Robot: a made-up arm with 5 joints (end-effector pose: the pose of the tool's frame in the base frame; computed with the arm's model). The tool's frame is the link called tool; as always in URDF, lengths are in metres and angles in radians. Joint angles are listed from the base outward.
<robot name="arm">
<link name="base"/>
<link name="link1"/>
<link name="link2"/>
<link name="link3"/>
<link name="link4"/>
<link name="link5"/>
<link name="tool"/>
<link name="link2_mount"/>
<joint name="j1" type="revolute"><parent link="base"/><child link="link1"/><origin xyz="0.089 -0.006 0.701" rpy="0 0 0"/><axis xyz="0 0 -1"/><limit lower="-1.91" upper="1.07" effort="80" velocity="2.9"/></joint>
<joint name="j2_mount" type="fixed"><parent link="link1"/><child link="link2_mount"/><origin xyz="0.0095 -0.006 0.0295" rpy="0 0 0"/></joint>
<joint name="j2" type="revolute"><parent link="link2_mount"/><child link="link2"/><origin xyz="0.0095 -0.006 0.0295" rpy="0 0 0"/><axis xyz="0 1 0"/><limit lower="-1.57" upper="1.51" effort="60" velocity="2.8"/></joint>
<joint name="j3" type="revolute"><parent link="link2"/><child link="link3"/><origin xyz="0.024 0.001 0.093" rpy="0 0 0"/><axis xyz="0 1 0"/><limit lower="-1.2" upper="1.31" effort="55" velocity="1"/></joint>
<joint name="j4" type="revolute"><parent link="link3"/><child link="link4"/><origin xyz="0.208 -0.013 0.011" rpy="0 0 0"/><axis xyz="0 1 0"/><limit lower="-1.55" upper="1.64" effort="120" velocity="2.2"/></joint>
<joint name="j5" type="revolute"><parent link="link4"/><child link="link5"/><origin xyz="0.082 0.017 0.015" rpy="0 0 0"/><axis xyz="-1 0 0"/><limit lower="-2.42" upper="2.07" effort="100" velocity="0.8"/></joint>
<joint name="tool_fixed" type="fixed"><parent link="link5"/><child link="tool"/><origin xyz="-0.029 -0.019 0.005" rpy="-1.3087 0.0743 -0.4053"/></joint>
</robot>
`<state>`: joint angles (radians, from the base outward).
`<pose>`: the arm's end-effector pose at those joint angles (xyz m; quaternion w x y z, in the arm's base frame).
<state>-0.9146 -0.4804 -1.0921 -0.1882 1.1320</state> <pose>0.0621 -0.0582 1.1071 0.6009 -0.2859 -0.3972 -0.6320</pose>
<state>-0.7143 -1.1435 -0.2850 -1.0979 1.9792</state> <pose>0.0116 -0.0663 1.0336 0.3002 -0.1148 0.0121 -0.9469</pose>
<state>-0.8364 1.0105 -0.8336 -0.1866 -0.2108</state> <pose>0.3568 0.2508 0.7797 0.8174 -0.5257 -0.0576 0.2284</pose>
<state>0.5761 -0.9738 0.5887 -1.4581 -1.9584</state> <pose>0.1992 -0.0829 0.9727 0.7686 -0.0275 -0.6355 0.0686</pose>
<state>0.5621 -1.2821 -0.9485 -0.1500 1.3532</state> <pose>-0.1358 0.1283 0.9786 0.1512 0.2170 0.1568 0.9516</pose>
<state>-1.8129 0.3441 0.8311 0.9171 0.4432</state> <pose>0.0718 0.1554 0.5920 0.3104 0.7973 0.0349 -0.5165</pose>
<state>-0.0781 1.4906 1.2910 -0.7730 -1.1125</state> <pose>-0.0086 -0.0336 0.6119 0.3512 -0.1148 0.9267 0.0686</pose>
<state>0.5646 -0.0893 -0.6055 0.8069 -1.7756</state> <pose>0.2870 -0.1409 0.9859 0.9055 0.2968 0.1794 -0.2445</pose>
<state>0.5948 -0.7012 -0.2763 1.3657 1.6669</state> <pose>0.2100 -0.0881 1.0360 0.0795 -0.9473 0.3082 -0.0374</pose>
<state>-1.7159 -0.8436 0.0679 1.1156 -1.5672</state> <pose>0.0785 0.1490 0.9718 0.6125 -0.1892 0.3397 0.6882</pose>
